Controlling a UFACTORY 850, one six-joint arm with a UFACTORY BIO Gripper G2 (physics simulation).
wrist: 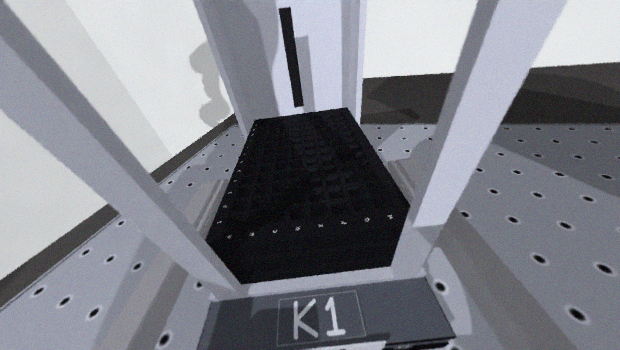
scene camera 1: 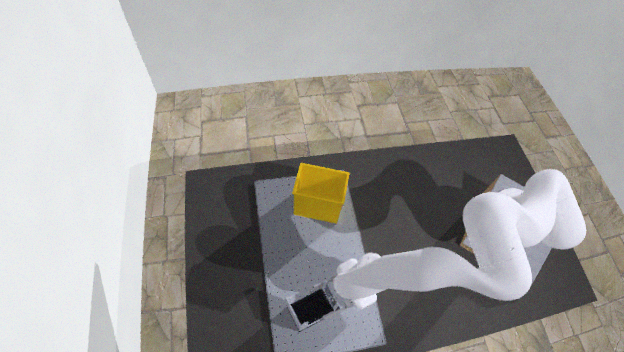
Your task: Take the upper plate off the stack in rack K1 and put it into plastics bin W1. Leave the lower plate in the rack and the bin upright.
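Rack K1 (scene camera 1: pixel 294 315) (wrist: pixel 430 200) is a light grey frame with tall corner posts and a dark label at its front. Inside it lies a black plate stack; the upper plate (scene camera 1: pixel 312 307) (wrist: pixel 310 175) is level, with rows of wells and small white marks along its edges. The seam with the lower plate cannot be made out. My gripper (wrist: pixel 306 189) is shut on the upper plate, with grey fingers against its two long sides. The arm covers most of the gripper in the scene view. Plastics bin W1 (scene camera 1: pixel 317 208) is yellow, upright and open at the top.
The rack and the bin stand on a grey perforated board (scene camera 1: pixel 280 250), the bin toward its far end. The board lies on a dark mat (scene camera 1: pixel 220 200). The white arm (scene camera 1: pixel 425 270) reaches in from the right. A tall pale wall (scene camera 1: pixel 65 150) stands at the left.
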